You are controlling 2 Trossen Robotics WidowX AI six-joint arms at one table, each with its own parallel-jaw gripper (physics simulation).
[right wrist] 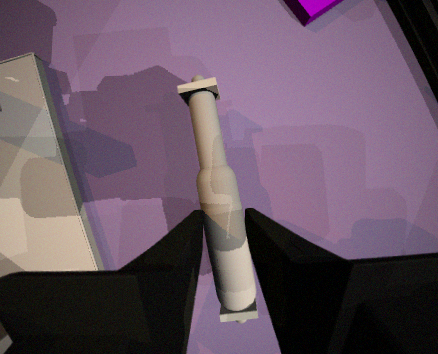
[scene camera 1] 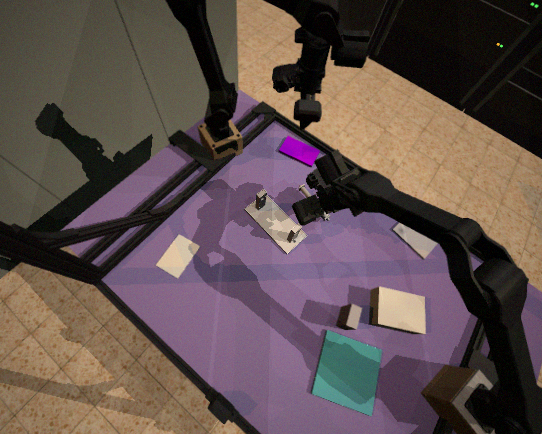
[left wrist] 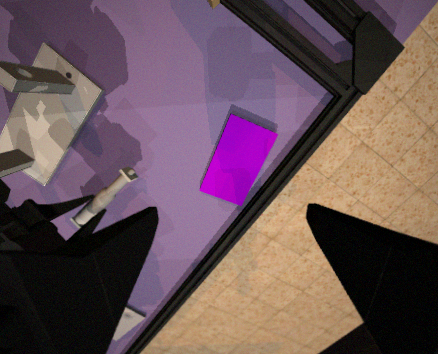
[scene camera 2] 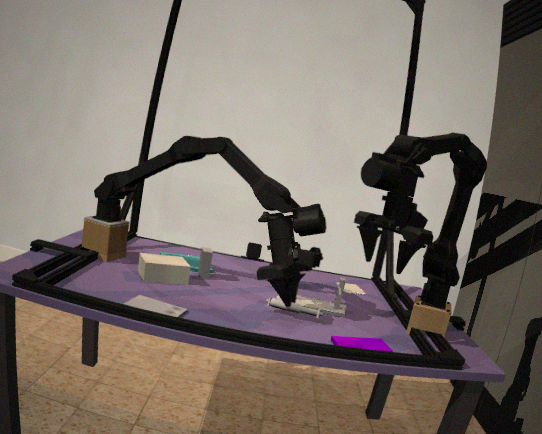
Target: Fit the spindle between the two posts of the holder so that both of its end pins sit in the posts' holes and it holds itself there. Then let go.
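Places are measured from the left arm's base along level axes (x back, y down, z right), in metres.
Pixels of known places: left gripper, fingertip midpoint: (left wrist: 232, 212) (scene camera 2: 382, 267); right gripper, fingertip midpoint: (right wrist: 223, 216) (scene camera 1: 316, 204) (left wrist: 98, 203) (scene camera 2: 290, 305); left arm's base at its link origin: (scene camera 1: 219, 131) (scene camera 2: 433, 303); right arm's base at its link origin: (scene camera 1: 484, 407) (scene camera 2: 106, 219).
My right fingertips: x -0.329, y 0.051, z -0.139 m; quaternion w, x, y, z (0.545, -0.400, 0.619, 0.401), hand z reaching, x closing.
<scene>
For each thing: its top centre in the pictures, then the offset to it from my right fingertips. "pt": a spot on its surface instead.
- pale spindle at its top centre: (right wrist: 222, 201) (left wrist: 98, 202) (scene camera 2: 295, 302) (scene camera 1: 315, 200) dx +0.009, dy -0.010, dz +0.001 m
- holder's baseplate at a spot on its surface: (right wrist: 47, 235) (left wrist: 48, 144) pt dx -0.001, dy +0.019, dz +0.106 m
- magenta plate at its top centre: (left wrist: 236, 164) (scene camera 2: 362, 343) (scene camera 1: 299, 150) dx +0.195, dy +0.017, dz -0.077 m
- beige block at its top centre: (scene camera 2: 164, 259) (scene camera 1: 401, 309) dx -0.351, dy -0.023, dz -0.007 m
- small upright block at its top centre: (scene camera 1: 354, 316) (scene camera 2: 207, 249) dx -0.294, dy -0.049, dz +0.117 m
- teal sheet at its top centre: (scene camera 1: 348, 371) (scene camera 2: 185, 260) dx -0.393, dy +0.018, dz +0.182 m
- pale grey plate at its top centre: (scene camera 2: 155, 306) (left wrist: 114, 322) (scene camera 1: 416, 235) dx -0.229, dy +0.021, dz -0.217 m
- cream plate at its top centre: (scene camera 1: 178, 255) (scene camera 2: 350, 287) dx +0.066, dy +0.024, dz +0.405 m
The pale spindle (scene camera 1: 304, 190) (scene camera 2: 308, 309) (left wrist: 102, 199) (right wrist: 209, 135) has a collar and pin at each end. My right gripper (scene camera 2: 288, 301) (right wrist: 223, 216) is shut on its thicker part and holds it a little above the table, beside the holder. The holder's baseplate (scene camera 1: 274, 226) (left wrist: 42, 127) (right wrist: 47, 235) lies flat. One post (scene camera 1: 261, 199) (scene camera 2: 341, 294) and the other post (scene camera 1: 293, 235) stand upright; in scene camera 2 my right gripper hides the latter. The spindle runs roughly along the baseplate's long side. My left gripper (scene camera 2: 385, 266) (left wrist: 232, 212) is open, empty and high up.
A magenta plate (scene camera 1: 300, 150) (scene camera 2: 360, 343) (left wrist: 239, 160) lies near the black frame rail (scene camera 2: 225, 333). A beige block (scene camera 1: 402, 310), a small upright block (scene camera 1: 354, 317), a teal sheet (scene camera 1: 347, 372), a pale grey plate (scene camera 1: 415, 240) and a cream plate (scene camera 1: 178, 256) are also on the table.
</scene>
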